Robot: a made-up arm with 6 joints.
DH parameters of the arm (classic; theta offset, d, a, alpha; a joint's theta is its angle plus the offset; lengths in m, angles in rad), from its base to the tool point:
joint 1: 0 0.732 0.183 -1.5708
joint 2: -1.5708 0 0.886 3.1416
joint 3: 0 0 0.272 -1.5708
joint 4: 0 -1.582 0 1.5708
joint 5: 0 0 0 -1.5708
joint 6: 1.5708 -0.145 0 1.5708
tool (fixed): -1.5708 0 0 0
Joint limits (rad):
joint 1: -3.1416..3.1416
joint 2: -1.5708..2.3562
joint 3: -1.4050..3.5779
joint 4: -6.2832..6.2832
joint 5: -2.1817..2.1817
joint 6: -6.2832..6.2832
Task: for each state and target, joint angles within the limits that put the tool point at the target. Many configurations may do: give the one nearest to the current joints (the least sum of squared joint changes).
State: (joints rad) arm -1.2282 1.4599 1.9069 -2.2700 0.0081 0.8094
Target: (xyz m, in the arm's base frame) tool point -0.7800 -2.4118 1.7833
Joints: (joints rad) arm -1.8821 1.4461 1.8604 -2.2691 0.0350 0.8094
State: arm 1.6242 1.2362 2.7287 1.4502 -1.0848 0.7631
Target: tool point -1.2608 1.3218 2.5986
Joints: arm 2.3895 1.1160 2.0150 1.4387 -0.8082 0.7631
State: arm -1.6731 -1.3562 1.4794 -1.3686 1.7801 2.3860
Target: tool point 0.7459 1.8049 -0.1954
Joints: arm -2.0300 -1.5605 2.0304 -1.3433 1.9470 2.3860
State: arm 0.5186 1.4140 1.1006 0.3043 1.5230 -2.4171
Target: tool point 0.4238 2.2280 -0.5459
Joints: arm 1.3600 1.7785 0.7945 0.3656 1.5428 -2.4171
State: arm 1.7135 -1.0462 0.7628 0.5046 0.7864 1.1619
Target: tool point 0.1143 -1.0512 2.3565
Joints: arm 1.7553 -1.5708 -0.0224 0.6077 1.3326 1.1619
